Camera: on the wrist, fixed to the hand. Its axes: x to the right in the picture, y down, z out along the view.
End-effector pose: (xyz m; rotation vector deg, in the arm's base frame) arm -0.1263 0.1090 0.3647 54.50 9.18 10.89
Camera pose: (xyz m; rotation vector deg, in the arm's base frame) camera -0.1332 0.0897 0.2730 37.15 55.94 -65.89
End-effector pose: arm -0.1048 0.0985 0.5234 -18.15 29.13 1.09
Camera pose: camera -0.1206 0.0060 0.5197 -33.99 18.04 -86.15
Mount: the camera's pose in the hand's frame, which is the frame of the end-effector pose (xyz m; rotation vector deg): -0.0064 -0.0854 -0.0386 2.87 8.96 -87.47
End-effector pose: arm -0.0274 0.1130 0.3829 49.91 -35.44 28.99
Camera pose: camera 0.0334 0.0968 0.3132 61.90 17.11 -45.44
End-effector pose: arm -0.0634 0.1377 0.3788 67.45 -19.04 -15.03
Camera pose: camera -0.0567 0.1421 0.2852 73.66 44.83 -84.03
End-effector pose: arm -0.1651 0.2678 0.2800 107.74 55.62 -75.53
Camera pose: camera -0.2203 0.3431 0.2902 -49.49 -126.17 88.17
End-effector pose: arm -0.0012 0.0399 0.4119 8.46 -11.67 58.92
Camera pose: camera 0.0729 -0.0005 0.3707 11.90 5.90 -27.35
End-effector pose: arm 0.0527 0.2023 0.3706 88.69 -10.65 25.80
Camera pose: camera 0.0741 0.2426 0.2885 73.18 61.96 -36.80
